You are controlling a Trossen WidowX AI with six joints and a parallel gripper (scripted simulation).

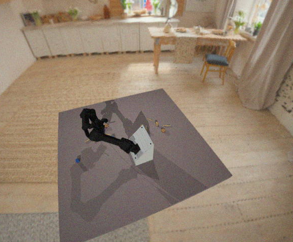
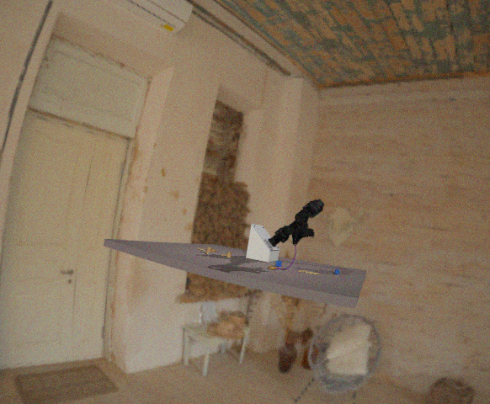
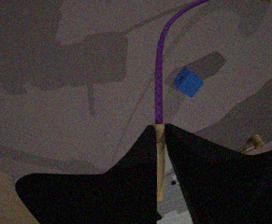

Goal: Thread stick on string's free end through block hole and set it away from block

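The blue cube lies 120 mm below my gripper tip, 70 mm to the right of it and 20 mm ahead of it. Also, from my gripper tip: round wooden button 210 mm ahead, 130 mm below, 60 mm to the right; then thin wooden stick 10 mm to the right, 10 mm behind, 10 mm above.
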